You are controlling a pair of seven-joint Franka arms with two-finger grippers.
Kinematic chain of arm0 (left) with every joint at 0, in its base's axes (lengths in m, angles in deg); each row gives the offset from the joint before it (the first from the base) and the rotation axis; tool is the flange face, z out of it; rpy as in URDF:
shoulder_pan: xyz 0 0 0.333 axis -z
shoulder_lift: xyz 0 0 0 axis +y
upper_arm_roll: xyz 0 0 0.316 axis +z
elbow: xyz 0.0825 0 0 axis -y
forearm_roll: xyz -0.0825 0 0.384 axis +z
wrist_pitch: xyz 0 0 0 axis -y
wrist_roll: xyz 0.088 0 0 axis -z
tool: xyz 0 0 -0.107 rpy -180 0 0
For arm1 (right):
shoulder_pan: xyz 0 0 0.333 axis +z
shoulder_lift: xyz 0 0 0 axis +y
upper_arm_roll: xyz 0 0 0.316 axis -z
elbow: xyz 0.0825 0 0 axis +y
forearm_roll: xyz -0.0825 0 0.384 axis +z
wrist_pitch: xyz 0 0 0 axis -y
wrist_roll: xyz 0.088 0 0 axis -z
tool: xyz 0 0 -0.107 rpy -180 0 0
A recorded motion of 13 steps. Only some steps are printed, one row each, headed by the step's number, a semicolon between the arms.
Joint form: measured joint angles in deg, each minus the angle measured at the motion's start. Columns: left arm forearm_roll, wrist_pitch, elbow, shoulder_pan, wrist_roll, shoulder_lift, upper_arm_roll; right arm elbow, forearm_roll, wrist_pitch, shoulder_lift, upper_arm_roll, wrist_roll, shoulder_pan.
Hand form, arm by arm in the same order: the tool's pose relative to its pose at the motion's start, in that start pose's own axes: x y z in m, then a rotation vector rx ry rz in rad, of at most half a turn. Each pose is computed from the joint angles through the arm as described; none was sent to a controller.
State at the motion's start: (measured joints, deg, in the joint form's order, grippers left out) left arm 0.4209 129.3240 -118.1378 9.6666 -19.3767 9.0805 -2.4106; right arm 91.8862 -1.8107 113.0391 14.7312 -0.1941 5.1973 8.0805
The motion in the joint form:
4: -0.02 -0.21 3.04 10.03 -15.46 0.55 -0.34; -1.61 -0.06 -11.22 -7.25 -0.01 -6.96 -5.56
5: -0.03 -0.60 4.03 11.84 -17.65 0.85 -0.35; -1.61 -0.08 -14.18 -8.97 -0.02 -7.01 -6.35
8: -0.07 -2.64 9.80 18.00 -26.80 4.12 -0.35; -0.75 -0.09 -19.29 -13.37 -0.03 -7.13 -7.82
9: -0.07 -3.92 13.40 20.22 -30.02 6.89 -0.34; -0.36 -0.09 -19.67 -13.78 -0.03 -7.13 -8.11
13: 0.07 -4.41 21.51 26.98 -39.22 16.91 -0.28; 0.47 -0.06 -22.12 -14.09 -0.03 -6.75 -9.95
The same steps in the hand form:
4: -0.0302 0.1022 -0.0178 -0.0284 0.0298 -0.0898; -0.0307 0.0645 -0.0774 -0.0130 -0.0438 -0.0207
5: -0.0363 0.1204 -0.0220 -0.0337 0.0324 -0.0965; -0.0418 0.0729 -0.0918 -0.0143 -0.0658 -0.0070
8: -0.0531 0.1874 -0.0303 -0.0490 0.0298 -0.1503; -0.0690 0.0873 -0.1242 -0.0159 -0.0940 0.0185
9: -0.0563 0.2152 -0.0270 -0.0476 0.0197 -0.1687; -0.0720 0.0900 -0.1247 -0.0160 -0.1004 0.0236
13: -0.0814 0.2952 0.0226 -0.0238 -0.0189 -0.2136; -0.0810 0.1073 -0.1178 -0.0148 -0.1529 0.0626

